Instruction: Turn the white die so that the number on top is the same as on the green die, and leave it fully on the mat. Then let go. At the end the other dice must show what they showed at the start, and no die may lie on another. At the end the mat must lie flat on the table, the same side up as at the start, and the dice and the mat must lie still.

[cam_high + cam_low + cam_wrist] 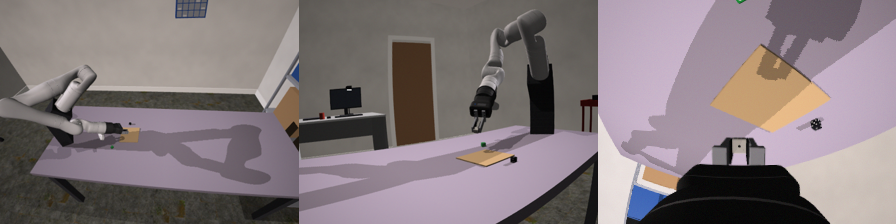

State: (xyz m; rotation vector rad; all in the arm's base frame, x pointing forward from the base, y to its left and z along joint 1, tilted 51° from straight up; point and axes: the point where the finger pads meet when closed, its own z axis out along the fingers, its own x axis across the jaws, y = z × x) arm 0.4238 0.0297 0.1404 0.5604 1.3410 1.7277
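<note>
The tan mat is 100 mm below my hand, 50 mm to the left of it and 10 mm behind it. From my hand the other things lie so: green die: 100 mm to the right, 90 mm below, 70 mm behind; black die: 150 mm to the left, 90 mm below, 60 mm behind; white die: 10 mm to the left, 10 mm below, 10 mm ahead.
</note>
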